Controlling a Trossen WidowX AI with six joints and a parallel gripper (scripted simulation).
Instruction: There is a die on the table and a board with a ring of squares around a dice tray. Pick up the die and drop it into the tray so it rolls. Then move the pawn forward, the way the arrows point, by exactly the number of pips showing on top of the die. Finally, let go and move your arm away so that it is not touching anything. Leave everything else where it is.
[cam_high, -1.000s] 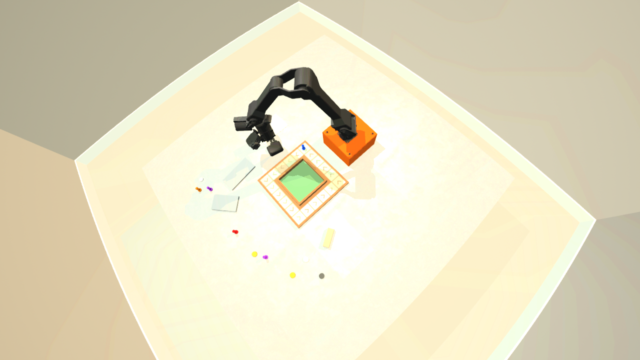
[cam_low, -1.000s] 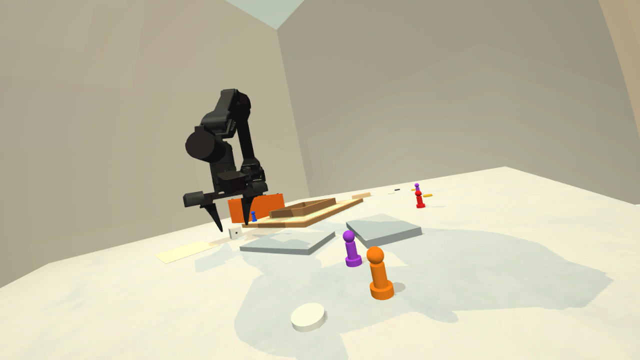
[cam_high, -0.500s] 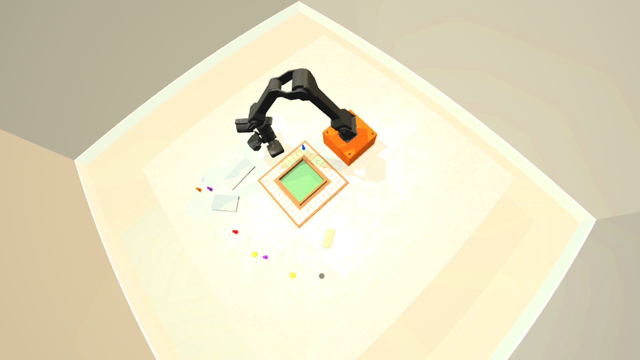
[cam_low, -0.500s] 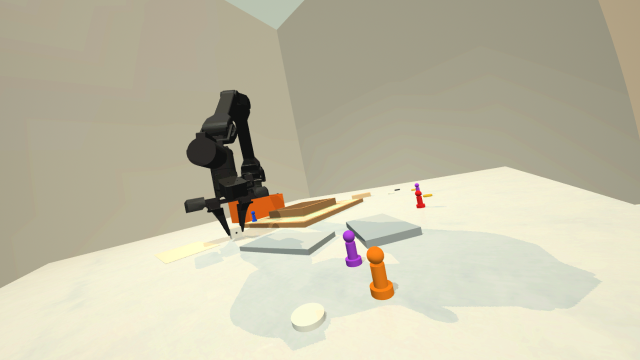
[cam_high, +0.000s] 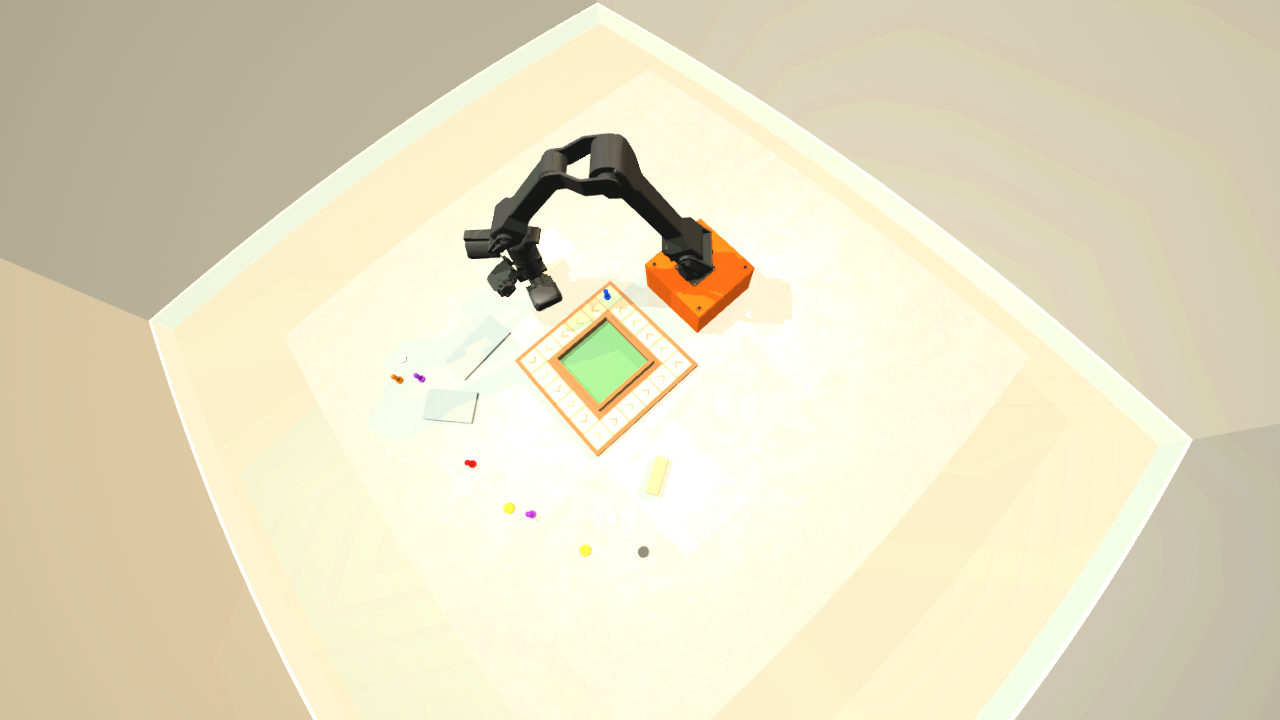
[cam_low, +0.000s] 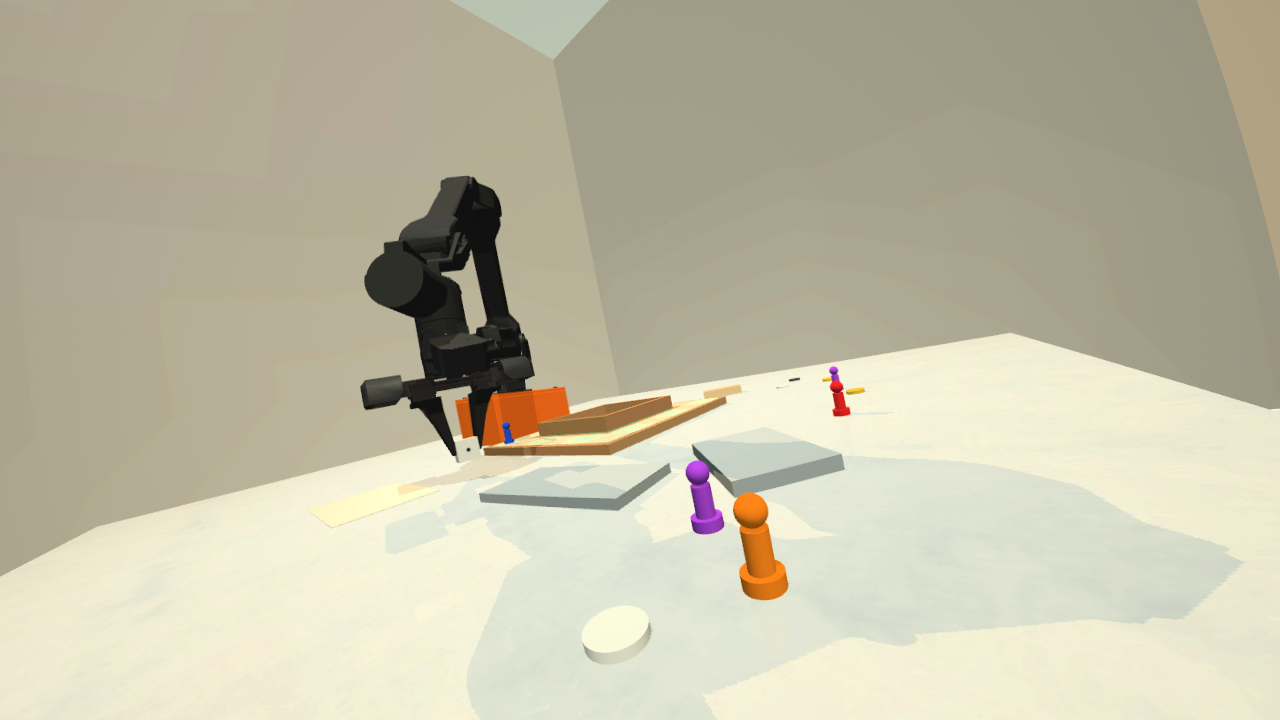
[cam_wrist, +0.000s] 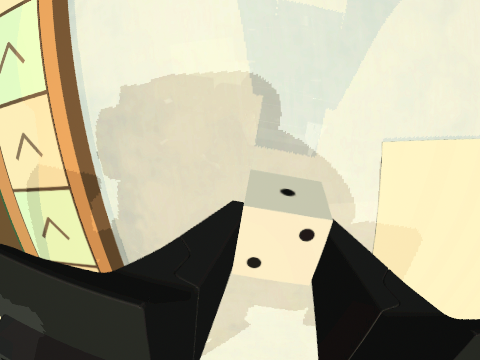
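The blue pawn lies 10 cm behind my gripper tip and 11 cm to the left of it. From my gripper tip the other things lie so: white die (right at my gripper tip); pale card (6 cm behind, 10 cm to the right, 3 cm below); green tray (23 cm to the left, 2 cm below).
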